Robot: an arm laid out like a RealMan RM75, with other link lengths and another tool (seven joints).
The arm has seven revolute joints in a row. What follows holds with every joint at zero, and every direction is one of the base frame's. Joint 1 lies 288.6 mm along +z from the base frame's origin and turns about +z. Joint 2 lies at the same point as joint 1 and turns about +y. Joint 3 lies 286.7 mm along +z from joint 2 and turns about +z. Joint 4 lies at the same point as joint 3 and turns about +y. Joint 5 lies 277.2 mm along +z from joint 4 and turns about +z. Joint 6 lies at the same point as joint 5 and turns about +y. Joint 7 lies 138.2 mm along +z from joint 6 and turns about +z. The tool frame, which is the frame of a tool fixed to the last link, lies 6 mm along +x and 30 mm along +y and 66 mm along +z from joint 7; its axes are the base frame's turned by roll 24.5, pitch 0 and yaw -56.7 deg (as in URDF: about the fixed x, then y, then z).
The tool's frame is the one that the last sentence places.
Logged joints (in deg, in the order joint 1, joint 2, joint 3, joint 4, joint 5, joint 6, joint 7), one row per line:
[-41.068, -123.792, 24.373, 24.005, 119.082, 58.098, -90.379]
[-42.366, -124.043, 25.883, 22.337, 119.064, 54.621, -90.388]
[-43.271, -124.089, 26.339, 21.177, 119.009, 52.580, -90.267]
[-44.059, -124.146, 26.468, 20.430, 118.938, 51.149, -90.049]
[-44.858, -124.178, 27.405, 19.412, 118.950, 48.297, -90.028]
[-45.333, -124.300, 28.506, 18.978, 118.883, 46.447, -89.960]
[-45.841, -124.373, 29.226, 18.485, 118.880, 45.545, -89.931]
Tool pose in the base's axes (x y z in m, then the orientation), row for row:
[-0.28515, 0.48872, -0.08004, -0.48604, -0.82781, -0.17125, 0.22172]
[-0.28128, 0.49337, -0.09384, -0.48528, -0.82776, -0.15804, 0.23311]
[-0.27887, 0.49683, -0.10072, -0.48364, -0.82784, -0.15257, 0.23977]
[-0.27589, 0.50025, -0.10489, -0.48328, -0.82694, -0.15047, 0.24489]
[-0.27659, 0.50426, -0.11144, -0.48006, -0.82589, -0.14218, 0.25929]
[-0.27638, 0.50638, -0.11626, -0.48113, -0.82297, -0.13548, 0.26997]
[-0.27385, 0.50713, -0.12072, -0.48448, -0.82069, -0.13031, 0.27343]
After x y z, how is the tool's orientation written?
As a quaternion, x y z w.
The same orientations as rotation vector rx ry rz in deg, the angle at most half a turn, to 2 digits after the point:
[-76.95, -131.06, -27.11]
[-76.37, -130.27, -24.87]
[-75.85, -129.83, -23.93]
[-75.59, -129.34, -23.54]
[-74.53, -128.22, -22.07]
[-74.29, -127.07, -20.92]
[-74.68, -126.50, -20.09]

